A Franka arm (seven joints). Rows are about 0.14 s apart.
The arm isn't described. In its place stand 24 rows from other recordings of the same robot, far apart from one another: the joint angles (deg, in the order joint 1, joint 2, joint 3, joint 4, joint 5, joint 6, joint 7), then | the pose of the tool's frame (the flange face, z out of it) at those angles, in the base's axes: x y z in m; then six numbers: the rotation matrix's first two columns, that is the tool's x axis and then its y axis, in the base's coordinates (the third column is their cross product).
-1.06, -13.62, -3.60, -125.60, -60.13, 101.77, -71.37 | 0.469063 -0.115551 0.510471 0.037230 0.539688 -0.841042 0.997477 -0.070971 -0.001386
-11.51, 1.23, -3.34, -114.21, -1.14, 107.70, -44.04 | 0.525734 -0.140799 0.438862 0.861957 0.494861 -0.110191 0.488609 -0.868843 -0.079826
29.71, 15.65, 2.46, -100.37, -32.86, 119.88, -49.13 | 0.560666 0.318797 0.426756 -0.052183 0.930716 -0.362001 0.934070 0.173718 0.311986
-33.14, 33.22, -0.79, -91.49, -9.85, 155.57, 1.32 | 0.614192 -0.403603 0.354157 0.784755 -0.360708 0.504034 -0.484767 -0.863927 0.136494
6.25, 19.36, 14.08, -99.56, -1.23, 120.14, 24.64 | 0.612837 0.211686 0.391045 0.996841 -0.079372 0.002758 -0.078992 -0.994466 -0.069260
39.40, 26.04, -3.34, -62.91, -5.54, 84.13, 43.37 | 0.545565 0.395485 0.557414 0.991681 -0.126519 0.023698 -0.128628 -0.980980 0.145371
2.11, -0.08, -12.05, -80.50, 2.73, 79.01, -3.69 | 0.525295 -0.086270 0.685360 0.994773 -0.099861 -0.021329 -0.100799 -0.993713 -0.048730
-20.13, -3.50, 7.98, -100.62, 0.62, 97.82, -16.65 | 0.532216 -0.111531 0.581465 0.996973 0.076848 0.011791 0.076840 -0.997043 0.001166
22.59, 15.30, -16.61, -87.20, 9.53, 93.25, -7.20 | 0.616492 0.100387 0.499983 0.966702 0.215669 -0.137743 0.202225 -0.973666 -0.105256
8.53, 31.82, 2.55, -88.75, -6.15, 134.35, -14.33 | 0.708149 0.131701 0.351136 0.851121 0.480070 0.212426 0.463478 -0.877191 0.125395
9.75, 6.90, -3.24, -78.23, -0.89, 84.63, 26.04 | 0.578658 0.066603 0.643968 0.942135 -0.335226 0.002124 -0.335180 -0.941855 0.023743
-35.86, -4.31, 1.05, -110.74, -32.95, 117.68, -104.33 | 0.443053 -0.343414 0.545395 0.110648 0.836268 -0.537040 0.990438 -0.137583 -0.010178
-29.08, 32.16, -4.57, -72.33, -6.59, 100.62, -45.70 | 0.593348 -0.391893 0.429635 0.958928 0.236117 -0.157180 0.247676 -0.967089 0.058264
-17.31, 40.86, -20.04, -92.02, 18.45, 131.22, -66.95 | 0.576560 -0.389849 0.230890 0.925522 0.377705 0.027363 0.377454 -0.925922 0.014018
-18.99, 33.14, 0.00, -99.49, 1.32, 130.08, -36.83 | 0.627474 -0.215320 0.242323 0.956007 0.292229 -0.025552 0.291101 -0.955843 -0.040311
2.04, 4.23, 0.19, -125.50, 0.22, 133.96, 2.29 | 0.548871 0.021423 0.359843 0.997283 -0.003845 0.073570 -0.003402 -0.999975 -0.006142
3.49, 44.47, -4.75, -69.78, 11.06, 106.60, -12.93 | 0.737836 0.014327 0.302220 0.981367 0.162130 -0.103118 0.146483 -0.978594 -0.144556
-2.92, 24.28, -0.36, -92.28, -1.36, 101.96, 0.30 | 0.642556 -0.038442 0.363524 0.966118 -0.055798 -0.251998 -0.051105 -0.998377 0.025132
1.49, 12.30, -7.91, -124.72, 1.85, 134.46, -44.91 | 0.549930 -0.060933 0.289766 0.794620 0.606095 -0.035048 0.605594 -0.795391 -0.024693
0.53, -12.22, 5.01, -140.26, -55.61, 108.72, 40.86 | 0.437969 -0.018058 0.383380 0.992813 -0.073930 0.094109 -0.119658 -0.599932 0.791052
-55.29, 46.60, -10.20, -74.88, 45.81, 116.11, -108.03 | 0.373930 -0.644098 0.261246 0.771449 0.331774 0.542948 0.388554 -0.921361 0.010929
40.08, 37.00, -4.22, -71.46, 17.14, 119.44, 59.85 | 0.593569 0.464989 0.406465 0.868981 -0.481067 -0.115958 -0.493588 -0.825946 -0.272368
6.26, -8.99, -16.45, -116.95, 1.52, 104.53, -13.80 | 0.496763 -0.093019 0.502773 0.996910 0.062195 -0.047984 0.058060 -0.994837 -0.083239
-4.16, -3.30, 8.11, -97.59, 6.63, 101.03, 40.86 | 0.551262 0.050406 0.611015 0.789362 -0.613679 0.017461 -0.604032 -0.781411 -0.156657
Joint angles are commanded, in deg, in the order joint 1, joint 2, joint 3, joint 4, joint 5, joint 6, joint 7. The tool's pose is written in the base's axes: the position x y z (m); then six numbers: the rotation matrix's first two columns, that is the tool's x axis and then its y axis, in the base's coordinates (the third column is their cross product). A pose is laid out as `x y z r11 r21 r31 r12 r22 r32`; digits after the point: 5 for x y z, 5 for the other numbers.
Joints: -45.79, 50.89, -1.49, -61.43, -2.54, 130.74, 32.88
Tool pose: 0.54823 -0.58414 0.32527 0.17932 -0.93768 0.29765 -0.96746 -0.22297 -0.11960
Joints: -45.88, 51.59, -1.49, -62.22, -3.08, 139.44, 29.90
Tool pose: 0.55362 -0.59006 0.32687 0.21098 -0.88823 0.40809 -0.94294 -0.29495 -0.15449
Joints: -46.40, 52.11, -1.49, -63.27, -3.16, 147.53, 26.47
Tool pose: 0.55233 -0.59765 0.32824 0.23160 -0.83097 0.50581 -0.91635 -0.36091 -0.17334
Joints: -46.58, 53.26, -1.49, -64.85, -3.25, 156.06, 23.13
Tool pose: 0.55243 -0.59964 0.31754 0.25190 -0.76621 0.59116 -0.88703 -0.42705 -0.17553
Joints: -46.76, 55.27, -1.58, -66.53, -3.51, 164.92, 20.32
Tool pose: 0.55010 -0.59980 0.29502 0.26374 -0.69952 0.66417 -0.86011 -0.48223 -0.16635
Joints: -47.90, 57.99, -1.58, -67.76, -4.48, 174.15, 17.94
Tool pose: 0.53745 -0.60582 0.26774 0.26224 -0.62650 0.73398 -0.83959 -0.52309 -0.14651
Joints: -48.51, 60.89, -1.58, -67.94, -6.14, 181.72, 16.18
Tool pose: 0.53105 -0.60530 0.24328 0.27008 -0.55201 0.78889 -0.81563 -0.56658 -0.11721
